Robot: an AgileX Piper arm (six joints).
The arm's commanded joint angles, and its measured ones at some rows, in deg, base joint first. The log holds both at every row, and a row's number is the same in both.
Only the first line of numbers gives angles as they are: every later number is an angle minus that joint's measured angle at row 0.
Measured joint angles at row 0:
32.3, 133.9, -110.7, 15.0, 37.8, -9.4
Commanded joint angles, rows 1 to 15:
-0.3, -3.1, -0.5, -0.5, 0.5, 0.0
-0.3, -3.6, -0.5, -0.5, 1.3, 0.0
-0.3, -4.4, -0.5, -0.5, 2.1, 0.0
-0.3, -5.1, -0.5, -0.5, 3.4, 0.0
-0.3, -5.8, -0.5, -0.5, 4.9, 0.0
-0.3, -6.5, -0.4, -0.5, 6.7, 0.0
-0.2, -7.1, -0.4, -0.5, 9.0, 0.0
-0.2, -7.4, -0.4, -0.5, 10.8, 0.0
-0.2, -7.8, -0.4, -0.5, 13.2, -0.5
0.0, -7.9, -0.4, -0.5, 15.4, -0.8
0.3, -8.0, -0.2, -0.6, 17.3, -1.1
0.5, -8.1, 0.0, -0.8, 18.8, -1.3
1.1, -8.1, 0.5, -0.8, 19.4, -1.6
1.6, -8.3, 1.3, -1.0, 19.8, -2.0
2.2, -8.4, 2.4, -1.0, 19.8, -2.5
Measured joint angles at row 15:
0.5, -7.5, 0.1, -0.3, 16.7, -0.7
